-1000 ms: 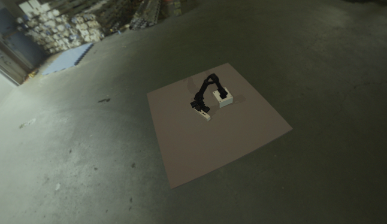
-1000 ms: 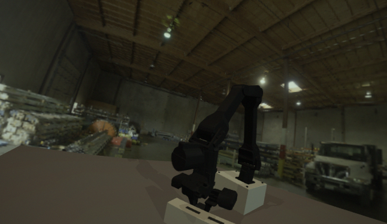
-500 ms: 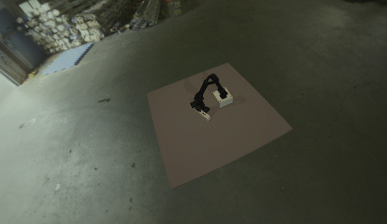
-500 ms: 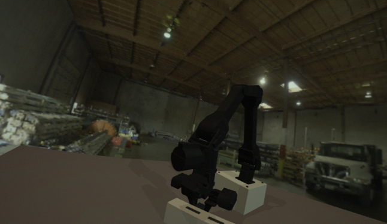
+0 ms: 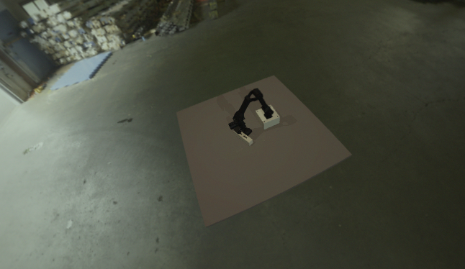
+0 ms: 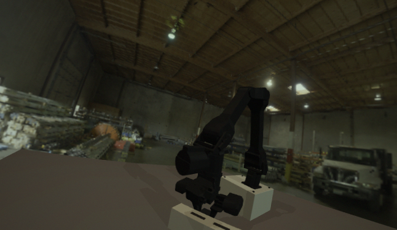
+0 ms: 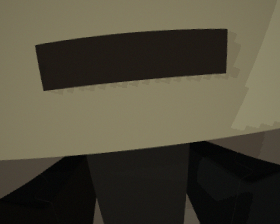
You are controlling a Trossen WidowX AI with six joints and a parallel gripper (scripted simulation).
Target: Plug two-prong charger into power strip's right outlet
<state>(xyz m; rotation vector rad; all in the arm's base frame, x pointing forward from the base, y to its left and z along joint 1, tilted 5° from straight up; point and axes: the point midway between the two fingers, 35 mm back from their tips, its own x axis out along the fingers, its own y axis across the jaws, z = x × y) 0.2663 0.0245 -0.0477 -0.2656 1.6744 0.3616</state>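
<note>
Now: gripper tip 2 cm short of the black charger, 1 cm to the right of it and 1 cm below it.
</note>
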